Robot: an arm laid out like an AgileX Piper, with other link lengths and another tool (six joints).
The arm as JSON. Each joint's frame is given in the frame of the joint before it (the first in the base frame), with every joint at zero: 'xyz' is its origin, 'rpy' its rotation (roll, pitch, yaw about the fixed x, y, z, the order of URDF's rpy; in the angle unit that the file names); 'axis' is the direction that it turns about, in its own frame. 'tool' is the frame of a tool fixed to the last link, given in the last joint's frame.
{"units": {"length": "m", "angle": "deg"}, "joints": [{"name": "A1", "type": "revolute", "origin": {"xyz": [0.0, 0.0, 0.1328], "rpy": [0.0, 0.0, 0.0]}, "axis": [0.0, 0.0, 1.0]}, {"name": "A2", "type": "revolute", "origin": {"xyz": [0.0, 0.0, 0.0], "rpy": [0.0, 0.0, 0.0]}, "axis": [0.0, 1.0, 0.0]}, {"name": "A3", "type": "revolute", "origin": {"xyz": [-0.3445, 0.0, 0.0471], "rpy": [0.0, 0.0, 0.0]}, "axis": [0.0, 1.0, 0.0]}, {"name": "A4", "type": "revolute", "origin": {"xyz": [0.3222, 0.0, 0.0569], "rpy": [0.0, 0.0, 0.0]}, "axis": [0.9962, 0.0, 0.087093]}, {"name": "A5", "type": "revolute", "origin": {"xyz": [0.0, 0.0, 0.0], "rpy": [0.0, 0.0, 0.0]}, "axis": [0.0, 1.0, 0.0]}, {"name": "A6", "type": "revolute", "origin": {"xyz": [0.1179, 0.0, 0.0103], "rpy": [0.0, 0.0, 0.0]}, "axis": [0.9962, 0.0, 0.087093]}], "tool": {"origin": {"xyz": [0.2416, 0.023, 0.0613], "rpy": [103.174, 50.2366, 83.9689]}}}
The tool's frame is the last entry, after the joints.
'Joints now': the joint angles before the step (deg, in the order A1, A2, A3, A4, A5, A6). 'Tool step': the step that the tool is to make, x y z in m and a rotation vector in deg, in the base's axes. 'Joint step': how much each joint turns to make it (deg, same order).
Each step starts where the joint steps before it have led.
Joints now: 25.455, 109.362, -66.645, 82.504, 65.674, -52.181
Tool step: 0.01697, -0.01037, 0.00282, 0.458, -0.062, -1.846
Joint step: -1.727, -0.001, 0.000, 0.500, 0.113, -0.287
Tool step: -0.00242, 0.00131, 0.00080, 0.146, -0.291, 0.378
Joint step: 0.175, 0.001, 0.000, 0.043, 0.130, -0.377
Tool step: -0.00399, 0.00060, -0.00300, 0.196, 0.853, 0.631
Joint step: 0.000, 0.601, 0.000, 0.025, 0.827, -0.001
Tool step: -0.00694, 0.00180, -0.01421, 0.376, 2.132, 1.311
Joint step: 0.000, 2.319, -0.001, 0.398, 1.707, -0.786
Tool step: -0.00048, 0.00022, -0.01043, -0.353, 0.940, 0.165
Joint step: -0.001, 1.152, 0.001, 0.001, 0.145, -0.180
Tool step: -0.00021, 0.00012, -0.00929, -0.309, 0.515, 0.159
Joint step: 0.001, 1.001, -0.001, 0.000, 0.020, -0.440
